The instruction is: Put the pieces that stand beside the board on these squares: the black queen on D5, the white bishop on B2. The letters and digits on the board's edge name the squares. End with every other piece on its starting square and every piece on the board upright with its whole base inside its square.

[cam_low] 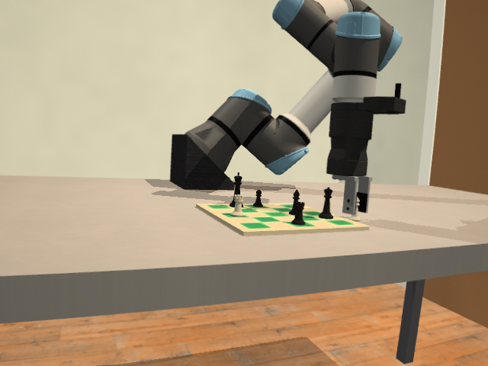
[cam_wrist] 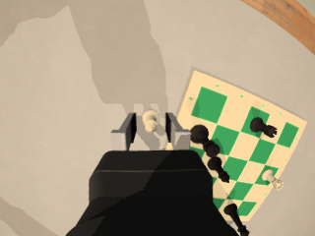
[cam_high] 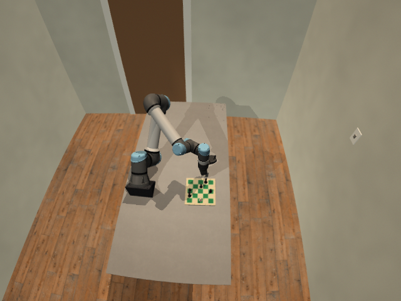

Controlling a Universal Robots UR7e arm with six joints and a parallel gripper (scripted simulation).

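Right now the black king is 11 cm behind my hand, 18 cm to the right of it and 1 cm above it. From my hand the other things lie so: chessboard (4 cm behind, 14 cm to the right, 3 cm below); black queen (6 cm to the right); black pawn (12 cm behind, 14 cm to the right, 1 cm below).
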